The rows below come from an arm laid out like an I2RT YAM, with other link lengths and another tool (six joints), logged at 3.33 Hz.
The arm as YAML. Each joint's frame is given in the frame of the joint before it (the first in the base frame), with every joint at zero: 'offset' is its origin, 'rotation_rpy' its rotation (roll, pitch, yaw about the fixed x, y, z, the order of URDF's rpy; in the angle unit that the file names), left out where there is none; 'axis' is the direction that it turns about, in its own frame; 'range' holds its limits. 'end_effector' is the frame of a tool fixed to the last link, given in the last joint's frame.
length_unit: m
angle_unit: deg
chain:
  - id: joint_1
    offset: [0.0, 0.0, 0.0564]
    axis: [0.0, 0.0, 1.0]
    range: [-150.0, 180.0]
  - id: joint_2
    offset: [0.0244, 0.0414, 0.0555]
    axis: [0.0, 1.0, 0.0]
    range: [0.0, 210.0]
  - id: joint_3
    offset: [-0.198, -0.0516, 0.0]
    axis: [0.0, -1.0, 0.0]
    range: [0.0, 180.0]
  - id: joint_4
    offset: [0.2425, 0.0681, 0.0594]
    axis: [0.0, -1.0, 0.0]
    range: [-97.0, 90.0]
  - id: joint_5
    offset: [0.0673, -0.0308, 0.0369]
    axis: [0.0, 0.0, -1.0]
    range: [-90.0, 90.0]
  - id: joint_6
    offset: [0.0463, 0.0, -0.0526]
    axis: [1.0, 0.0, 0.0]
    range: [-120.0, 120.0]
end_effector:
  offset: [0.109, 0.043, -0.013]
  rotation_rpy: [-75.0, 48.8, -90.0]
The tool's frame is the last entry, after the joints.
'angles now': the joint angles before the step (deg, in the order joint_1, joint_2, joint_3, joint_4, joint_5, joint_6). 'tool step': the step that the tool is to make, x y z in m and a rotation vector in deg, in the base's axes. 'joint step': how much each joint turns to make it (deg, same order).
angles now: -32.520, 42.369, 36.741, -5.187, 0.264, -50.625
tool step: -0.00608, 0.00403, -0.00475, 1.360, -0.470, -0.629
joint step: 0.002, -2.817, -2.023, -1.140, 0.352, 1.494
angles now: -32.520, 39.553, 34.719, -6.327, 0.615, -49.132
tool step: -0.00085, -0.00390, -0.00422, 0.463, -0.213, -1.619
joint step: -0.086, 0.171, -0.881, 0.964, 1.405, 0.793
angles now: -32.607, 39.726, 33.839, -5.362, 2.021, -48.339
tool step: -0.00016, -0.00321, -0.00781, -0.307, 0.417, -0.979
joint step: 0.088, 0.351, -1.494, 1.670, 1.141, -0.264
